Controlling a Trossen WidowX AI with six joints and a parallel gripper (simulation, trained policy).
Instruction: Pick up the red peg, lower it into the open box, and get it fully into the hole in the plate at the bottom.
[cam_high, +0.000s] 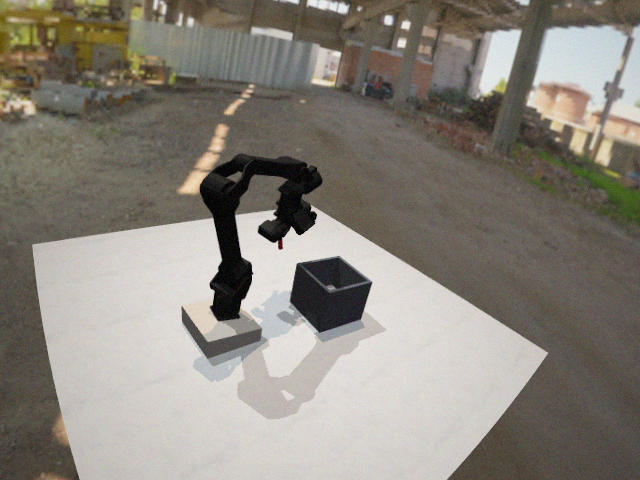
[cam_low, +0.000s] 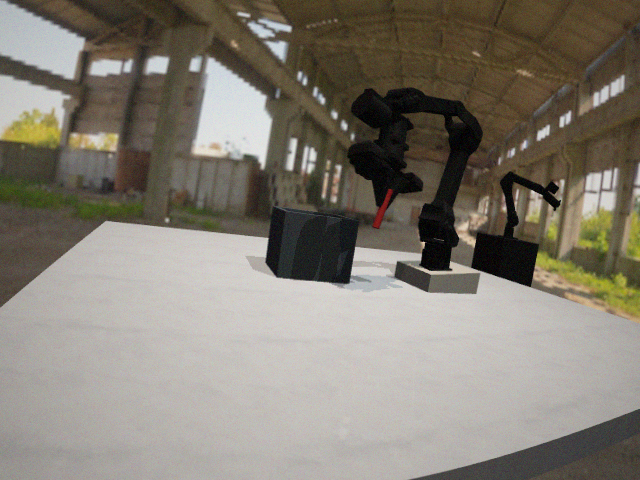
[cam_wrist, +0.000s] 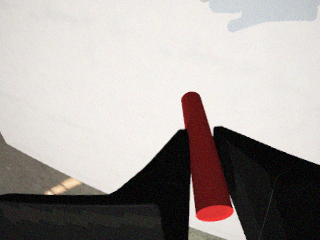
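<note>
Now: the light plate 17 cm to the right of my gripper tip, 13 cm below it and 9 cm ahead of it. From my gripper tip the other things lie so: red peg right at my gripper tip.
</note>
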